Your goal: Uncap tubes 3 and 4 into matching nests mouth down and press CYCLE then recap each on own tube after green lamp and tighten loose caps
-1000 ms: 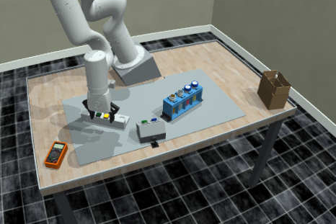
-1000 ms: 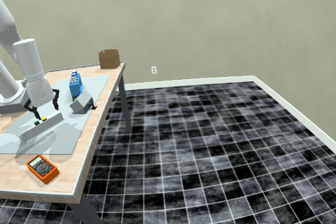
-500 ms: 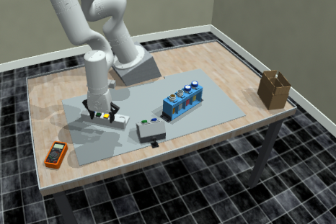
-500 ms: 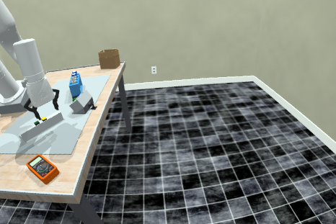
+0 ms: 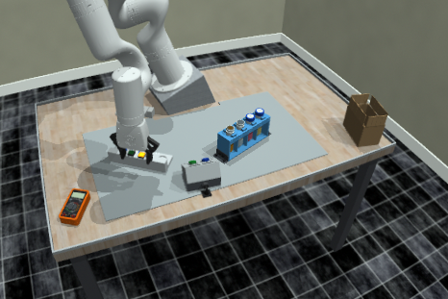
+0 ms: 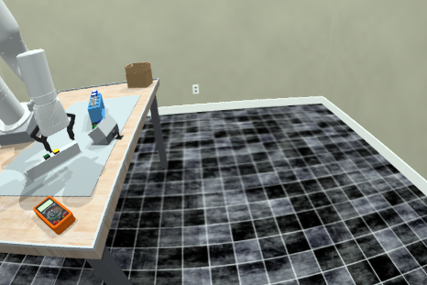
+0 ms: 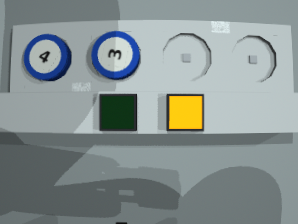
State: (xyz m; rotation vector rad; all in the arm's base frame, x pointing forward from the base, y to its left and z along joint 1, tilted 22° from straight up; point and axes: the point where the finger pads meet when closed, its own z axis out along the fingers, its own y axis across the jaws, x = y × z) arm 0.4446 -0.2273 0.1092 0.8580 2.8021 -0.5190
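Right now my hand is 15 cm past the blue-and-white cap, 9 cm above it and 3 cm to the left of it. From my hand the other things lie so: green key (18 cm to the left, 5 cm ahead, 4 cm below); then blue key (22 cm to the left, 5 cm ahead, 4 cm below); then key housing (20 cm to the left, 7 cm ahead, 5 cm below).
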